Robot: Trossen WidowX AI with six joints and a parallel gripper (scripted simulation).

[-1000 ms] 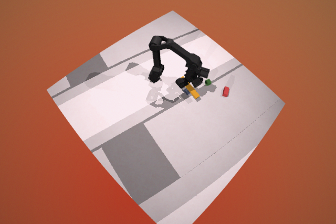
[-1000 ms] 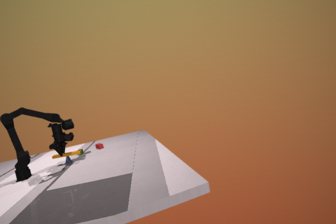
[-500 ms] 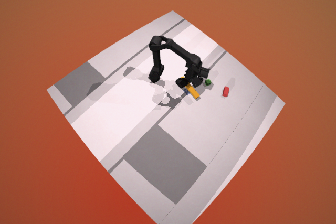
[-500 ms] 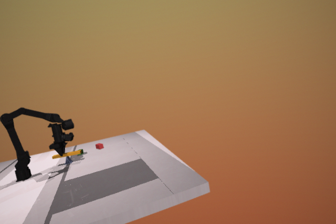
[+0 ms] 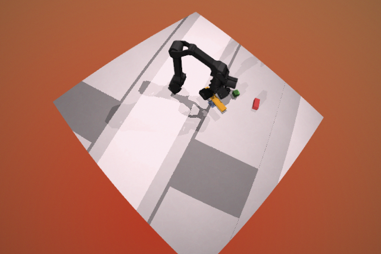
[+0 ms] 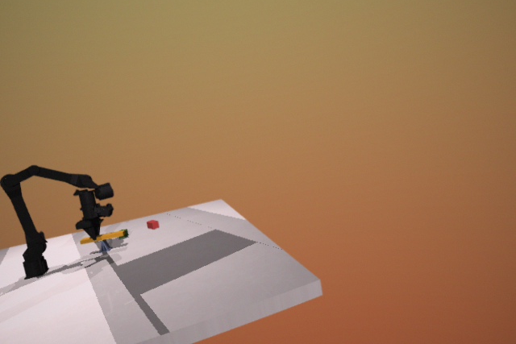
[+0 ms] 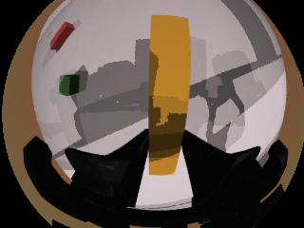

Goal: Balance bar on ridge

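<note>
Right now the orange bar is 3 cm ahead of my gripper tip. The rest, counted from my gripper tip: red block (22 cm ahead, 20 cm to the left, 4 cm below); then green cube (16 cm to the left, 8 cm ahead, 4 cm below).
</note>
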